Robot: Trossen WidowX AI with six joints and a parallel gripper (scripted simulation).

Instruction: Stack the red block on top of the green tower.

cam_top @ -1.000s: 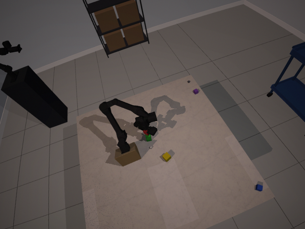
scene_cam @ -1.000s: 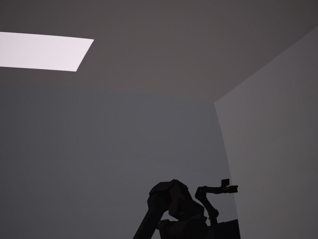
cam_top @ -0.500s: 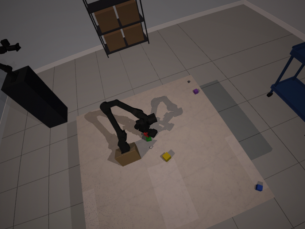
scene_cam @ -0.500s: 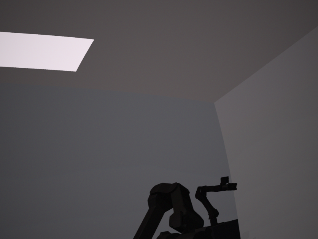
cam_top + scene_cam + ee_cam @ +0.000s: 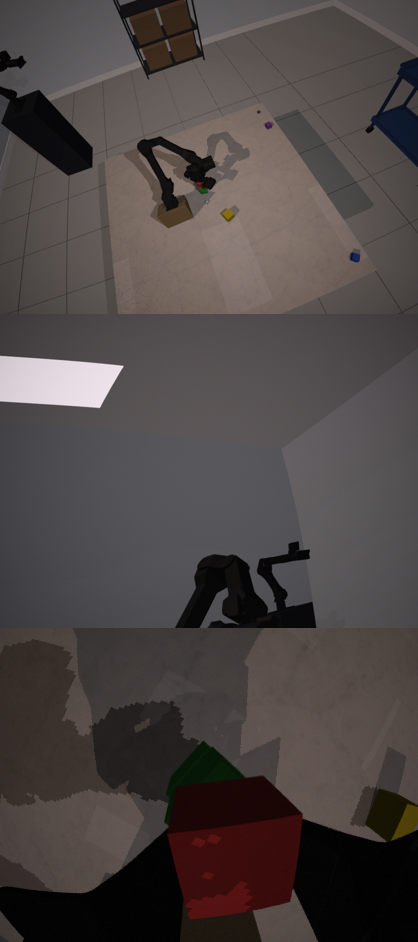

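My gripper tip is now 10 mm below the red block. Round my gripper tip: purple block: 580 mm ahead, 320 mm to the left, 70 mm below; tiny white piece: 10 mm behind, 80 mm to the right, 80 mm below; yellow block: 90 mm ahead, 210 mm to the right, 60 mm below.
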